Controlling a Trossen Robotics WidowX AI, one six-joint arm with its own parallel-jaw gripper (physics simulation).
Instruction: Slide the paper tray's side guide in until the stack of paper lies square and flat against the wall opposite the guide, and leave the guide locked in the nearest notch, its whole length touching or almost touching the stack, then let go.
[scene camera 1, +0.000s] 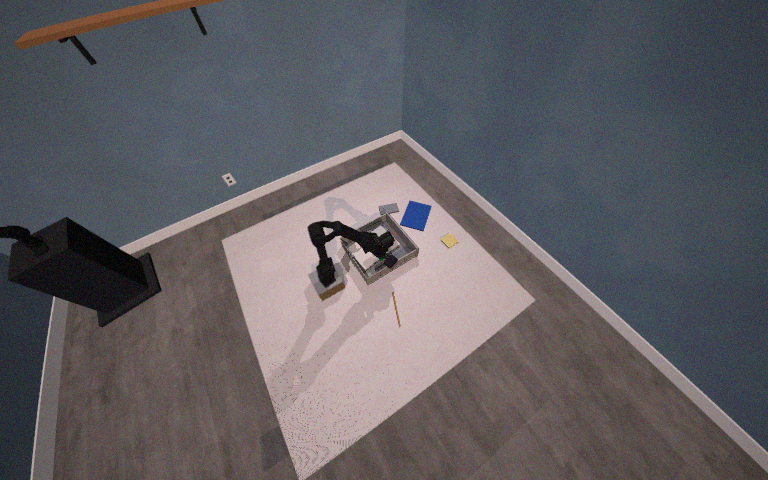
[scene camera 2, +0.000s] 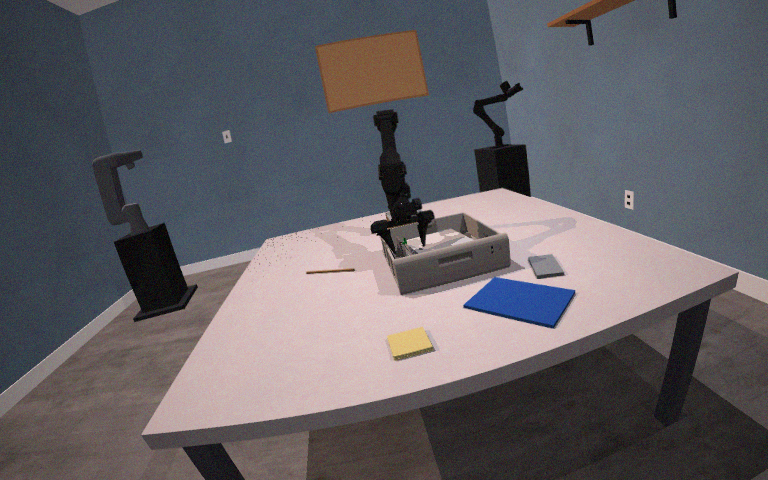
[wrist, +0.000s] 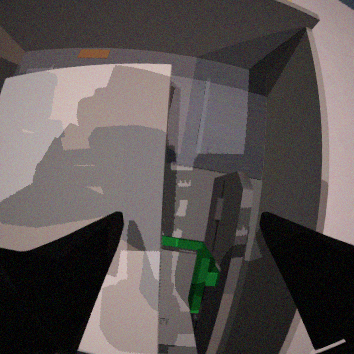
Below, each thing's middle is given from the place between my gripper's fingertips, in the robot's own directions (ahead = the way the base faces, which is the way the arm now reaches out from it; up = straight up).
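Labels:
My hand is 3 cm past the side guide (wrist: 218, 258), and it is also 1 cm above the guide and 1 cm to the left of it. Counted from my hand, the white paper stack (scene camera 2: 448, 237) sits 2 cm below and 11 cm to the left. As for the blue book (scene camera 2: 542, 305), from my hand it is 36 cm ahead, 13 cm to the left and 5 cm below.

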